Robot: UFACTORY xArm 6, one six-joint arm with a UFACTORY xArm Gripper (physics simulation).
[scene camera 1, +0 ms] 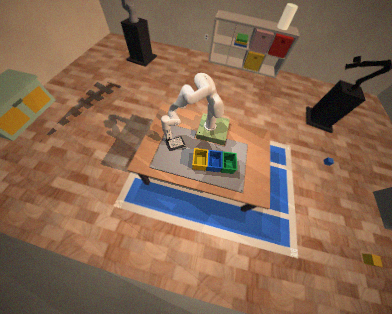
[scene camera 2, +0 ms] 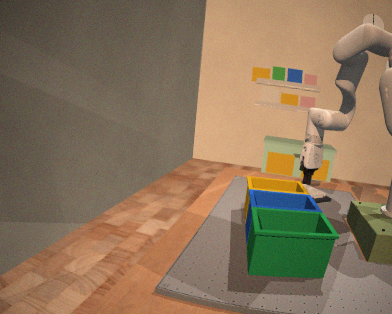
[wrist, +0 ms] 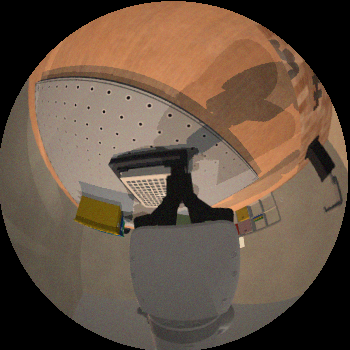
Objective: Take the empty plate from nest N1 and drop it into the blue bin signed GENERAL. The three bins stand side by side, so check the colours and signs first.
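Frame: origin at the arm's base, x down, y ahead, z right, level; metres.
Seen in the pictures: gripper, fingertip midpoint: (scene camera 1: 167, 140) (scene camera 2: 306, 184) (wrist: 178, 170); arm's base, origin of the base link: (scene camera 1: 210, 126).
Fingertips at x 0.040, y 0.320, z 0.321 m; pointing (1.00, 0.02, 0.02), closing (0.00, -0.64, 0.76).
Pixels of each thing's top centre, then the offset from my fingertips to it. Level surfaces: height alone.
- pale grid-patterned plate, middle of its top: (wrist: 154, 195) (scene camera 2: 307, 189) (scene camera 1: 175, 142) dx -0.003, dy -0.010, dz -0.079 m
- black-framed nest, middle of its top: (wrist: 155, 191) dx +0.006, dy -0.011, dz -0.079 m
- blue bin, middle of its top: (scene camera 2: 283, 200) (wrist: 105, 231) (scene camera 1: 215, 158) dx -0.076, dy +0.043, dz -0.489 m
- grey perforated mat, its level: dx +0.024 m
- wooden table, its level: dx +0.037 m
The pale grid-patterned plate (scene camera 1: 175, 143) (scene camera 2: 314, 191) (wrist: 145, 186) lies in the black-framed nest (wrist: 135, 162) near the mat's far-left part in scene camera 1. My gripper (scene camera 1: 168, 140) (scene camera 2: 307, 182) (wrist: 178, 170) is shut with nothing between its fingers. It points down at one side of the nest; in the wrist view its fingers cover the nest's right part and hide some of the plate. The blue bin (scene camera 1: 215, 167) (scene camera 2: 285, 200) stands between the yellow bin (scene camera 1: 200, 167) (scene camera 2: 277, 186) (wrist: 98, 212) and the green bin (scene camera 1: 229, 169) (scene camera 2: 290, 255). I cannot read any signs.
The bins and nest stand on a grey perforated mat (scene camera 1: 175, 167) (scene camera 2: 200, 280) (wrist: 70, 107) on the wooden table (scene camera 1: 260, 175) (wrist: 165, 40). The arm's green base block (scene camera 1: 212, 134) (scene camera 2: 372, 230) stands behind the bins in scene camera 1.
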